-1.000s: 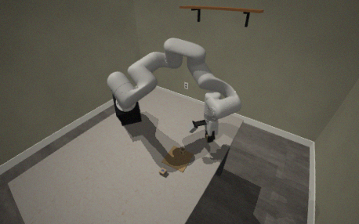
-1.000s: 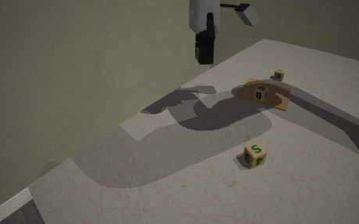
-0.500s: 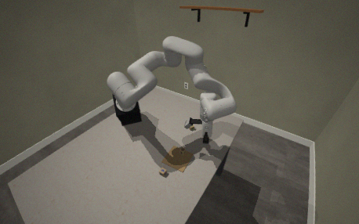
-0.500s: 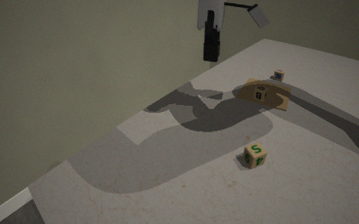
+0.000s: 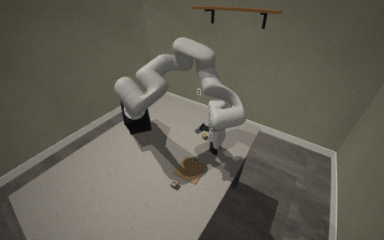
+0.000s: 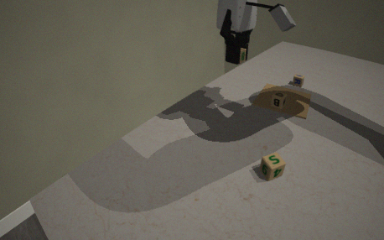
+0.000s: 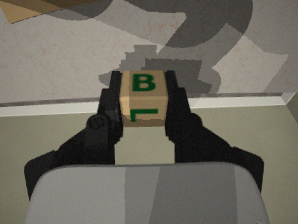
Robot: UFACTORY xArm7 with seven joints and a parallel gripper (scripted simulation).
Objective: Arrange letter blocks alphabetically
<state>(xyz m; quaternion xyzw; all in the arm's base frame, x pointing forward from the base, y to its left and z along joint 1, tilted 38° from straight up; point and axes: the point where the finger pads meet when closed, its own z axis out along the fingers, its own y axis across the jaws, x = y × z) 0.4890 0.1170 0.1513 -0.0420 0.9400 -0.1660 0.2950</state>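
My hand is 13 cm above the tan mat, 10 cm to the left of it and 10 cm past it. Also, from my hand: wooden block: 17 cm to the left, 15 cm behind, 12 cm below.
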